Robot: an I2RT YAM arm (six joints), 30 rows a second.
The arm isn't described. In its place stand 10 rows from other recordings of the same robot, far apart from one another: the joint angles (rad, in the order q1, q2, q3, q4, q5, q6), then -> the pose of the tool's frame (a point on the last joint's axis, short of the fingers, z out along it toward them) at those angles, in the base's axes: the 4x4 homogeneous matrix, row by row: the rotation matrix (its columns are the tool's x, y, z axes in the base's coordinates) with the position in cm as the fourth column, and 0 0 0 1 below.
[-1.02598 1.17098 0.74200 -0.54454 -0.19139 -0.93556] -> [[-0.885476 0.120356 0.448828 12.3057], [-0.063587 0.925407 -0.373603 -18.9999], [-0.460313 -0.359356 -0.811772 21.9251], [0 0 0 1]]
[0.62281 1.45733 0.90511 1.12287 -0.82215 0.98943] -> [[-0.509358 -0.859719 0.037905 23.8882], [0.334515 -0.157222 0.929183 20.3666], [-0.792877 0.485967 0.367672 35.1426], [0 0 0 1]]
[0.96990 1.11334 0.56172 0.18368 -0.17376 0.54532] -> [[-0.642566 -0.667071 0.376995 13.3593], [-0.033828 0.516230 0.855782 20.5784], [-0.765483 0.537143 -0.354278 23.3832], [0 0 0 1]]
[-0.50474 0.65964 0.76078 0.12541 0.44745 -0.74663] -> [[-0.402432 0.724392 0.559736 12.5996], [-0.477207 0.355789 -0.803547 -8.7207], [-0.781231 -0.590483 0.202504 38.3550], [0 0 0 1]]
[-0.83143 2.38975 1.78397 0.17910 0.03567 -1.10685] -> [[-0.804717 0.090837 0.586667 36.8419], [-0.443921 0.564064 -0.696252 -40.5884], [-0.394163 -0.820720 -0.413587 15.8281], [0 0 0 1]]
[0.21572 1.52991 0.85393 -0.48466 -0.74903 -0.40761] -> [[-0.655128 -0.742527 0.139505 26.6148], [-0.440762 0.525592 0.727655 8.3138], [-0.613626 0.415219 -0.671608 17.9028], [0 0 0 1]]
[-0.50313 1.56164 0.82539 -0.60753 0.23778 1.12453] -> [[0.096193 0.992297 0.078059 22.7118], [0.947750 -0.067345 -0.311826 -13.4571], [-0.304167 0.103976 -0.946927 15.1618], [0 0 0 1]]
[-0.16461 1.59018 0.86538 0.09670 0.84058 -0.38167] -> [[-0.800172 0.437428 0.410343 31.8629], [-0.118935 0.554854 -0.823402 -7.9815], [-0.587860 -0.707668 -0.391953 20.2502], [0 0 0 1]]
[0.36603 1.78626 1.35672 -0.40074 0.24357 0.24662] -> [[-0.716077 -0.021245 0.697698 37.4155], [-0.020744 0.999743 0.009151 13.4220], [-0.697713 -0.007920 -0.716333 24.3794], [0 0 0 1]]
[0.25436 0.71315 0.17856 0.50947 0.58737 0.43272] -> [[0.114939 0.306800 0.944809 16.4966], [0.390548 0.860565 -0.326955 2.2506], [-0.913379 0.406573 -0.020908 21.0417], [0 0 0 1]]
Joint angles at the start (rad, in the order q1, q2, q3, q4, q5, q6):
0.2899 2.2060 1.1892 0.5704 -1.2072 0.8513
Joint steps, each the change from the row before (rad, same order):
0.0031 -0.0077 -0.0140 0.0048 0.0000 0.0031
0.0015 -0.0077 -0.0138 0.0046 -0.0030 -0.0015
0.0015 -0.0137 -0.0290 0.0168 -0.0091 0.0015
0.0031 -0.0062 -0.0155 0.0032 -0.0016 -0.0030
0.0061 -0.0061 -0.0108 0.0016 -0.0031 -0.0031
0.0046 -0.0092 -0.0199 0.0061 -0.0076 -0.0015
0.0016 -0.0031 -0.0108 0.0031 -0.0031 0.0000
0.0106 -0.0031 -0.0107 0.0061 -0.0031 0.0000
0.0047 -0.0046 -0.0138 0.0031 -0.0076 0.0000
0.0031 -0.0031 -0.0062 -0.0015 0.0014 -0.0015
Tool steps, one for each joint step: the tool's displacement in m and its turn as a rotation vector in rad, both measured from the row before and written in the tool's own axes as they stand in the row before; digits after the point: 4 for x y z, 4 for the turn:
0.0031 0.0009 0.0003 -0.0005 0.0033 0.0040
0.0029 0.0008 -0.0003 -0.0020 0.0040 -0.0003
0.0058 0.0012 -0.0011 -0.0068 0.0079 -0.0001
0.0038 0.0000 0.0003 -0.0004 0.0055 0.0023
0.0031 0.0011 0.0016 -0.0030 0.0088 -0.0011
0.0049 0.0008 0.0006 -0.0052 0.0111 0.0021
0.0028 -0.0004 0.0001 -0.0014 0.0049 0.0041
0.0038 0.0007 0.0035 -0.0046 0.0127 -0.0002
0.0040 0.0000 0.0011 -0.0048 0.0115 0.0051
0.0018 0.0002 0.0008 0.0012 0.0029 0.0024

